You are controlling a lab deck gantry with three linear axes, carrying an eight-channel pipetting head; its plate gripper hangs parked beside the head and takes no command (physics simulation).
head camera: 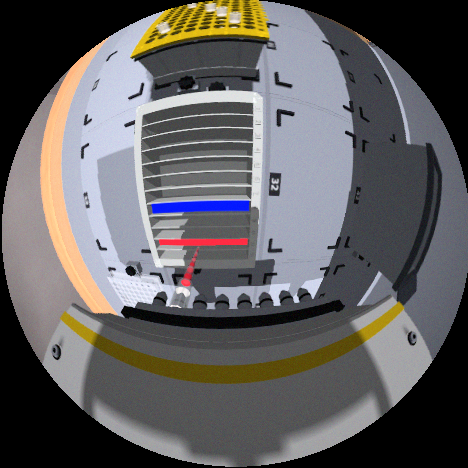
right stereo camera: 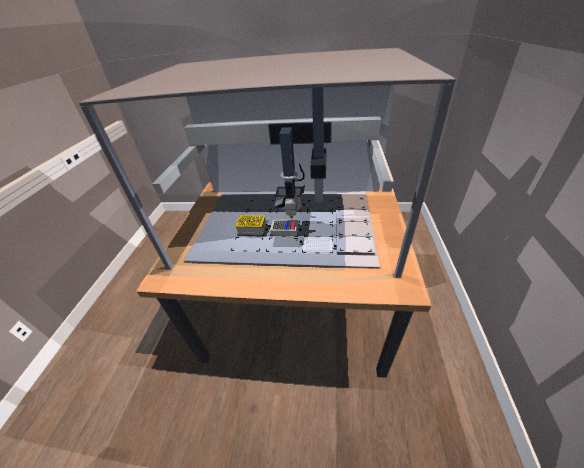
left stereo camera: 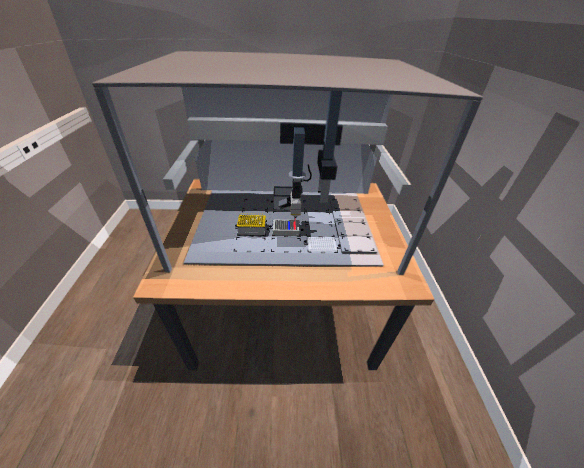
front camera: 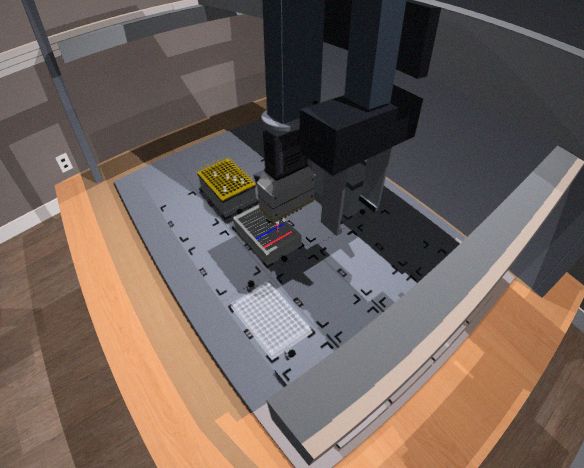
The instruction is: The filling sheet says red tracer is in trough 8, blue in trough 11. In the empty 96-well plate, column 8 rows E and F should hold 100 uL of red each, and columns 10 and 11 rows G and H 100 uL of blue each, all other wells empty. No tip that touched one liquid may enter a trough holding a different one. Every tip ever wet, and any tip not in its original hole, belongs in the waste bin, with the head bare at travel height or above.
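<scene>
The pipetting head (front camera: pixel 286 192) (head camera: pixel 225 345) carries one tip (head camera: pixel 187 279) with red liquid on its second nozzle from the left in the head view; the other nozzles are bare. The tip's end is near the red strip; its exact height is unclear. In the trough block (front camera: pixel 242 231) (head camera: pixel 146 175), blue liquid (head camera: pixel 200 206) lies in trough 8, red liquid (head camera: pixel 205 242) in trough 11, counted from the numbered far end. The plate (front camera: pixel 270 320) (left stereo camera: pixel 322 244) shows no colour. The yellow tip rack (front camera: pixel 240 187) (head camera: pixel 200 42) holds several tips. The parked gripper (front camera: pixel 353 218) is open and empty.
A dark frame, perhaps the waste bin, (left stereo camera: pixel 282 187) stands behind the head. Black corner clips mark deck places. A grey rail (front camera: pixel 415 310) crosses near the front view. A second dark column (front camera: pixel 375 55) hangs beside the head's column.
</scene>
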